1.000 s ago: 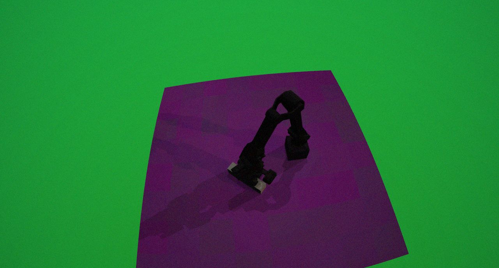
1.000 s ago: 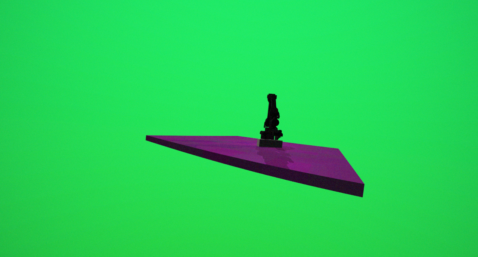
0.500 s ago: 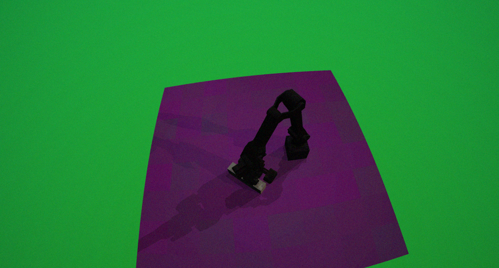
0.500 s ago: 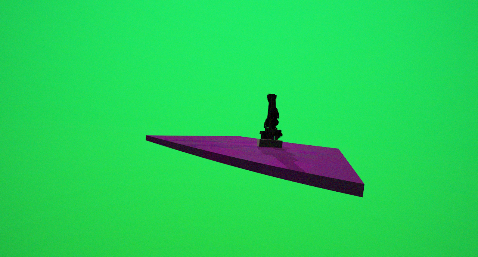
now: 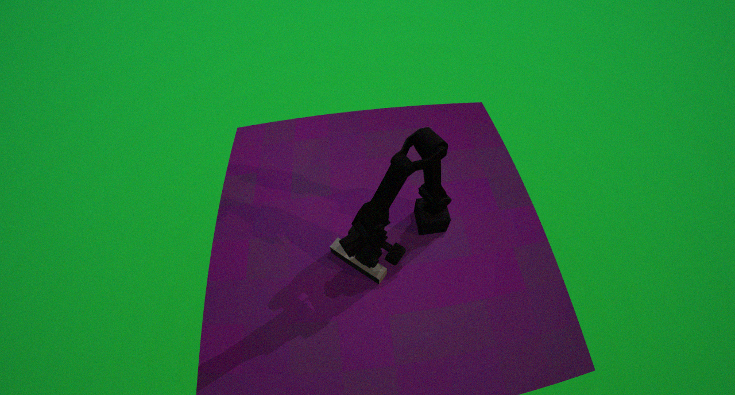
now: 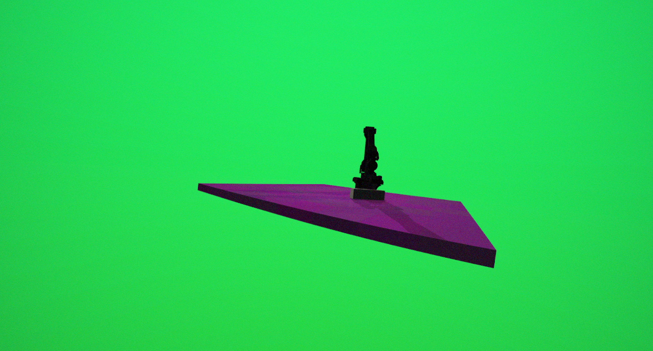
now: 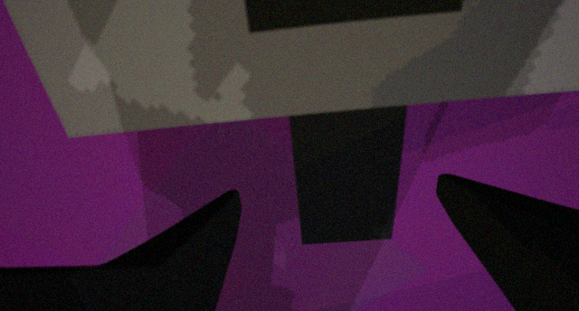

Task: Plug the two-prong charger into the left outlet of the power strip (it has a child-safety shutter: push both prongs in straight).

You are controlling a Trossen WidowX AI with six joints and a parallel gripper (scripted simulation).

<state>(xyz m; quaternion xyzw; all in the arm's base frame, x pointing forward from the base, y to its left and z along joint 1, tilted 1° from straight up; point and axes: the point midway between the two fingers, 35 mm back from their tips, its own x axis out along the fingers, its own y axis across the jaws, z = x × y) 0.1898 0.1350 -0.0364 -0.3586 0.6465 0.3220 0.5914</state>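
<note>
Right now my gripper tip is 40 mm to the right of the two-prong charger, 20 mm short of it and 10 mm below it.
</note>
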